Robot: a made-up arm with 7 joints.
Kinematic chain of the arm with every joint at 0, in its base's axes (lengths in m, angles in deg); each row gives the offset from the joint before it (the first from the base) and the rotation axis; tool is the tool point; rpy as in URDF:
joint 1: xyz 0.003 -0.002 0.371 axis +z
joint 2: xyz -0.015 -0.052 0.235 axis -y
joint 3: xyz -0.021 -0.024 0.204 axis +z
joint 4: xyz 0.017 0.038 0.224 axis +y
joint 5: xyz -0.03 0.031 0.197 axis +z
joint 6: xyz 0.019 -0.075 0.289 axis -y
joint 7: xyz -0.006 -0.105 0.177 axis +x
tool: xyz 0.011 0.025 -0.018 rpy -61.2 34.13 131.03
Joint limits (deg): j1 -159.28..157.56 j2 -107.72..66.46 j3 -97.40..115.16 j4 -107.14..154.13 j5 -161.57..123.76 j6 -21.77..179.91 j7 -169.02..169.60
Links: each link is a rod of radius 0.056 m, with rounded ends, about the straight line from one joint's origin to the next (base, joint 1, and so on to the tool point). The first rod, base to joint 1, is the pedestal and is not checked.
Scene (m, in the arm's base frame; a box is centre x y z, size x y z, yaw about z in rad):
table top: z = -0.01
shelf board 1: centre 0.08 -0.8 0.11 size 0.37 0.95 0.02 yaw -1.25
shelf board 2: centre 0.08 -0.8 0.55 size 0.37 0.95 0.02 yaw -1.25
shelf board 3: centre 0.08 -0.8 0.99 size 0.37 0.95 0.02 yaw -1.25
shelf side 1: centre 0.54 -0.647 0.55 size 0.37 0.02 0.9 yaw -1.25
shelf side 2: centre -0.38 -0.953 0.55 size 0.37 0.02 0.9 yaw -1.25
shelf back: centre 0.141 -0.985 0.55 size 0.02 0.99 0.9 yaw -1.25
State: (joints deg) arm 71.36 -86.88 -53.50 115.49 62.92 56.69 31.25
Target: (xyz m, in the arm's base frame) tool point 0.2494 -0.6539 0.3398
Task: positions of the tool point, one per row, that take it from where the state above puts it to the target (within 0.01 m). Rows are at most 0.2 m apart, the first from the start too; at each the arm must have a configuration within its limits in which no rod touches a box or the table.
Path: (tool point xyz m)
1: 0.5165 -0.1949 0.3847
2: 0.4222 -0.3057 0.3645
3: 0.3046 -0.3845 0.3495
4: 0.1738 -0.4265 0.3398
5: 0.2169 -0.5415 0.3323
6: 0.2494 -0.6539 0.3398

